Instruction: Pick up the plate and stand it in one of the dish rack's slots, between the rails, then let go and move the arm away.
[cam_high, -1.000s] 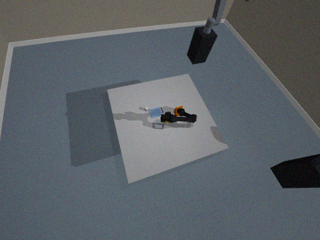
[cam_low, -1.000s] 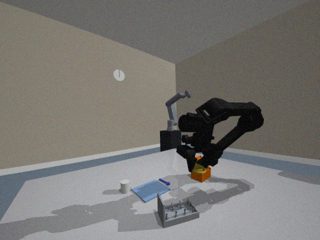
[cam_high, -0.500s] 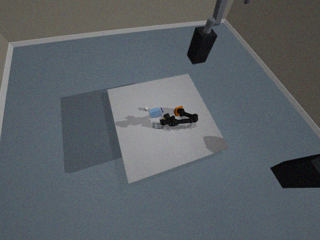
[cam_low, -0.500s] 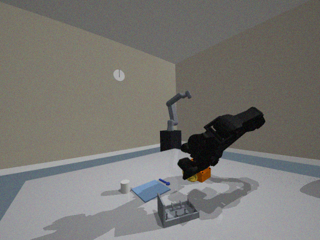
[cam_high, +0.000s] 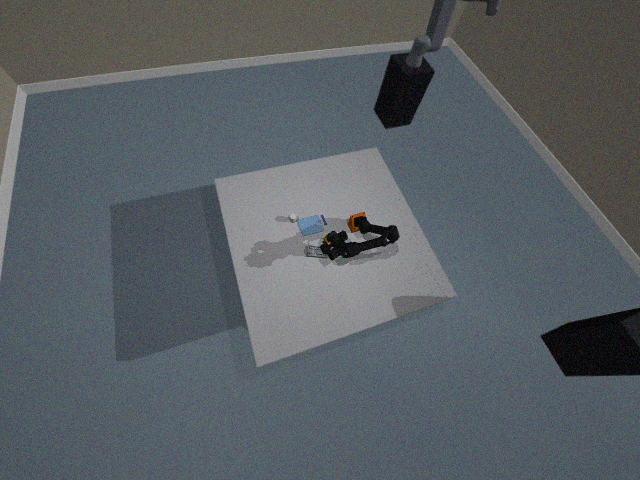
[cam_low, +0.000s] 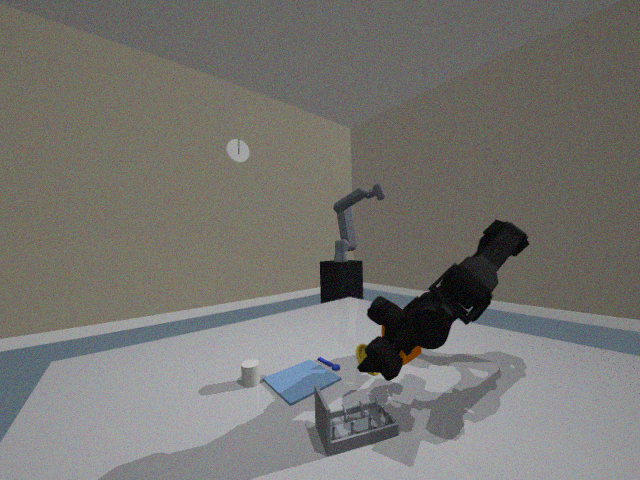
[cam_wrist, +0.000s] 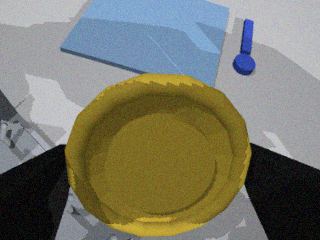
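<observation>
Now: gripper tip 70 mm short of the grey dish rack, 30 mm to the right of it and 70 mm above it. Also, from my gripper tip: blue spoon 60 mm behind, 170 mm to the right, 90 mm below; then light blue mat 40 mm ahead, 170 mm to the right, 90 mm below; then yellow plate right at my gripper tip.
</observation>
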